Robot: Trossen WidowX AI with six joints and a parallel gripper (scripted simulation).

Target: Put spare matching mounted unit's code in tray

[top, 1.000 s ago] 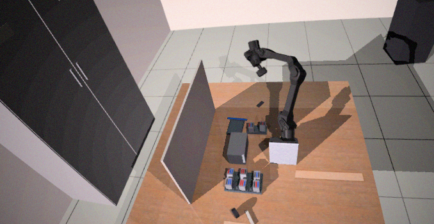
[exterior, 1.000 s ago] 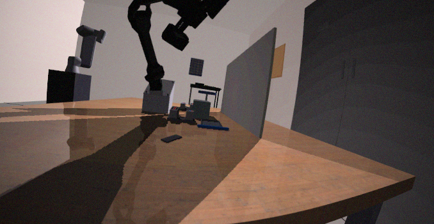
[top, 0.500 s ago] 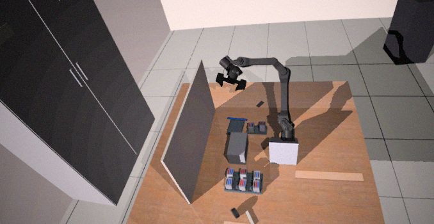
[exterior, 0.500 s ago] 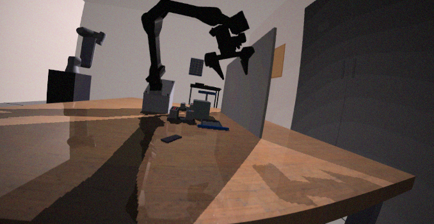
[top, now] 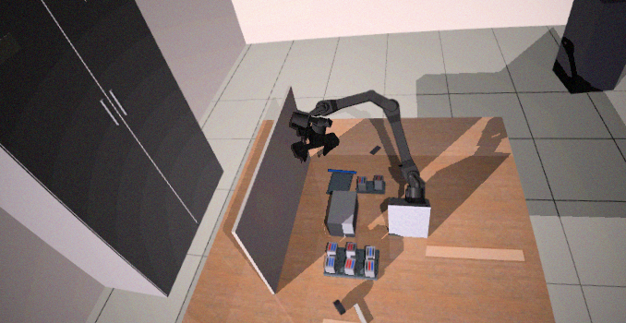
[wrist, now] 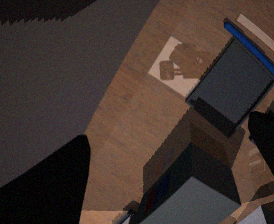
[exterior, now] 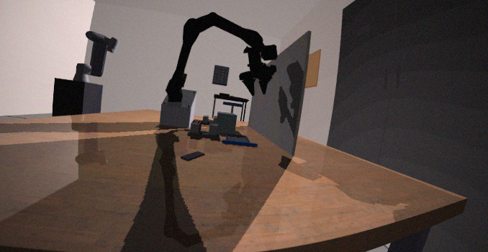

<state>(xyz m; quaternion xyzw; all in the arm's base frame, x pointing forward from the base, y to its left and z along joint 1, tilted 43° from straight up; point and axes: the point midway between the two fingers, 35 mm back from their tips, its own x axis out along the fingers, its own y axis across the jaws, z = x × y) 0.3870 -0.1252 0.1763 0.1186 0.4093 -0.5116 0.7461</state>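
The white spare block lies 330 mm to the left of my gripper tip, 170 mm below it and 60 mm behind it. Round my gripper tip: blue-rimmed tray (210 mm below, 80 mm behind, 20 mm to the right); then tall grey panel (140 mm to the left, 120 mm ahead, 10 mm above); then grey box (180 mm to the left, 160 mm below, 100 mm behind).
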